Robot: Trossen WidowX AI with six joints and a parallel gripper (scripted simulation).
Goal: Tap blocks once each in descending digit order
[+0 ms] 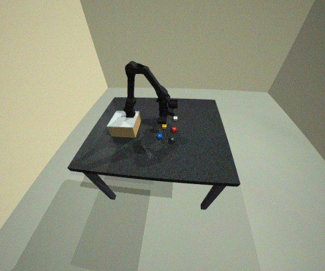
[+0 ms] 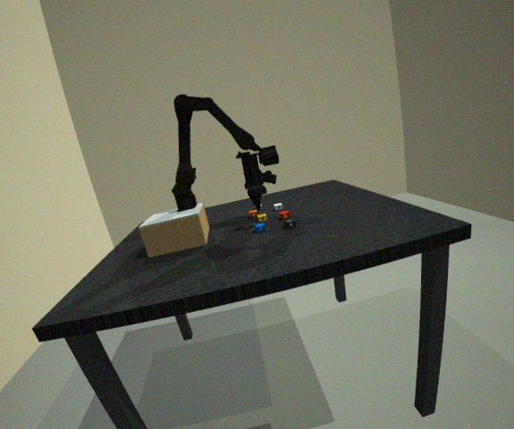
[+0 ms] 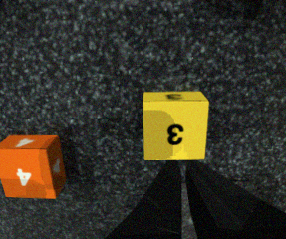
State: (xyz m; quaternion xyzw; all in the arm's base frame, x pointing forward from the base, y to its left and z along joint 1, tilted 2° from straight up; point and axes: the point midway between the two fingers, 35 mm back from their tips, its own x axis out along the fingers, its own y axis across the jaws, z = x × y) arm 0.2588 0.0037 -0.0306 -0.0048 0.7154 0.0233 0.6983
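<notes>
Right now my gripper tip is 30 mm above the yellow block marked 3 and 10 mm short of it. From my gripper tip the other things lie so: blue block: 110 mm to the right, 30 mm below, 10 mm behind; red block: 90 mm ahead, 30 mm to the right, 30 mm below; orange block marked 4: 80 mm to the left, 30 mm below, 20 mm behind.
</notes>
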